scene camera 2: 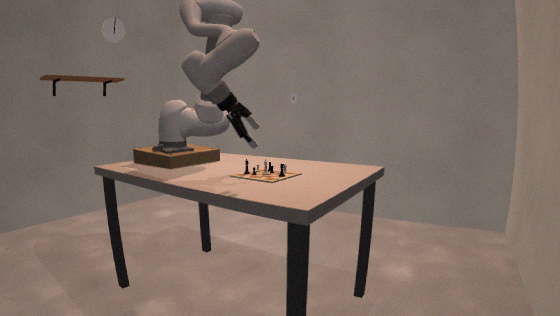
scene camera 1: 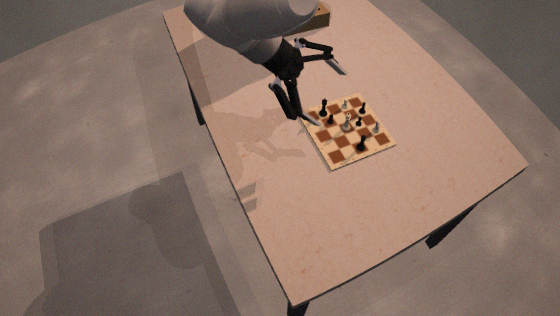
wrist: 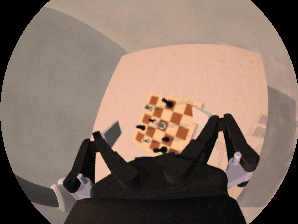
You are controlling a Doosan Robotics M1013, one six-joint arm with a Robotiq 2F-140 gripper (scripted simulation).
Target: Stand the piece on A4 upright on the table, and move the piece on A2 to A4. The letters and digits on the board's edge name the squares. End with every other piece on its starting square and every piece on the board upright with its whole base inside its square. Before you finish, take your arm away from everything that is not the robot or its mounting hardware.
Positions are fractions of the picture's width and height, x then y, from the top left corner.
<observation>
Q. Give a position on a chessboard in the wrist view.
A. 0.61,0.56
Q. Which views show the gripper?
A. Scene camera 2, scene camera 1 and the wrist view: all of them.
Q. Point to a chessboard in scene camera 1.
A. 0.60,0.47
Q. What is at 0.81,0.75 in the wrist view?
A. The gripper.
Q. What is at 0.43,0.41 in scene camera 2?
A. The gripper.
</observation>
